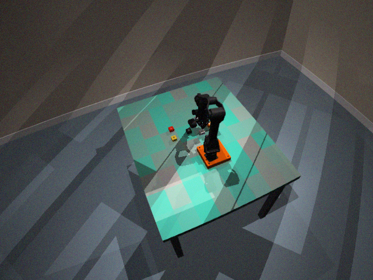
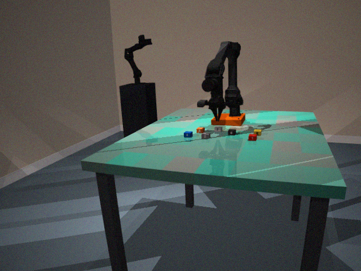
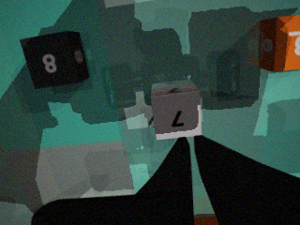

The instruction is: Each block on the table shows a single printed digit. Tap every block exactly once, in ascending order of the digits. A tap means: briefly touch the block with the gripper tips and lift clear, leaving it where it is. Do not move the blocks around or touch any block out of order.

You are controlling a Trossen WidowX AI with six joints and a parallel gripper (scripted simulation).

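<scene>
My gripper tip is 1 cm short of the white block and 4 cm above it. Round my gripper tip: orange block (4 cm ahead, 8 cm to the right, 4 cm below); black block (6 cm ahead, 8 cm to the left, 4 cm below); grey block (13 cm ahead, 4 cm to the right, 4 cm below).
</scene>
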